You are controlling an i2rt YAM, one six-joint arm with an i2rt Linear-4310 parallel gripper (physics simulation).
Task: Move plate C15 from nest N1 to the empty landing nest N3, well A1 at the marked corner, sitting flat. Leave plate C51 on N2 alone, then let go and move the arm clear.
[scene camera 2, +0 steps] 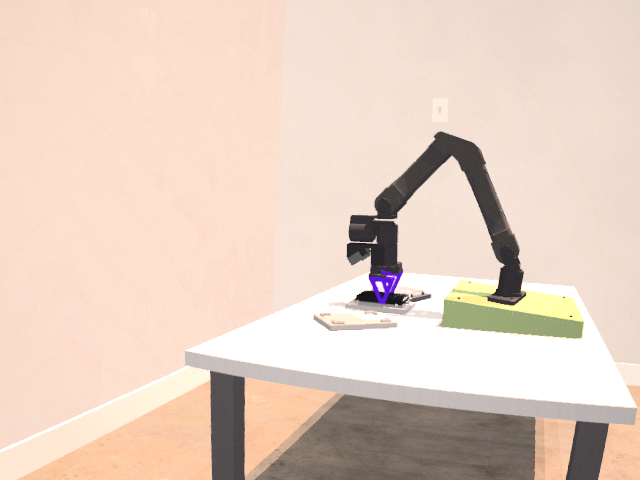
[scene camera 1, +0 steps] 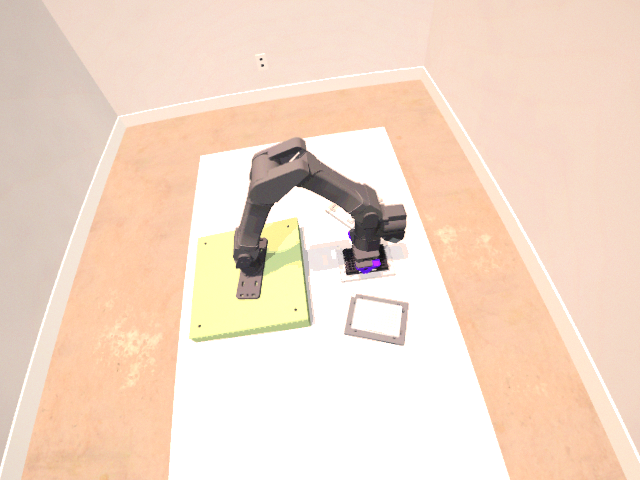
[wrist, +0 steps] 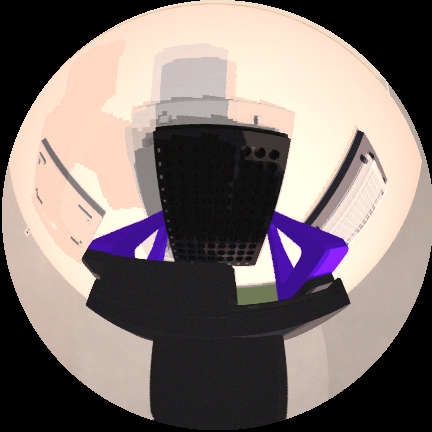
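The black well plate C15 (scene camera 1: 351, 258) (scene camera 2: 367, 296) (wrist: 217, 181) lies level, low over the pale nest N1 (scene camera 1: 370, 276) (scene camera 2: 392, 307) (wrist: 193, 109). I cannot tell whether it still touches the nest. My gripper (scene camera 1: 366, 264) (scene camera 2: 383, 296) (wrist: 217, 214) points straight down and its purple fingers are shut on the plate's two long sides. The empty grey-framed nest N3 (scene camera 1: 351, 314) (scene camera 2: 351, 320) (wrist: 52, 189) lies just in front of N1. The white plate C51 (wrist: 358, 197) sits on nest N2 (scene camera 2: 419, 295) behind N1, partly hidden by the arm in the overhead view.
The arm stands on a green base block (scene camera 1: 279, 305) (scene camera 2: 516, 314) to the left of the nests on the white table (scene camera 1: 310, 403) (scene camera 2: 413, 361). The table's edges are close on the right of the nests.
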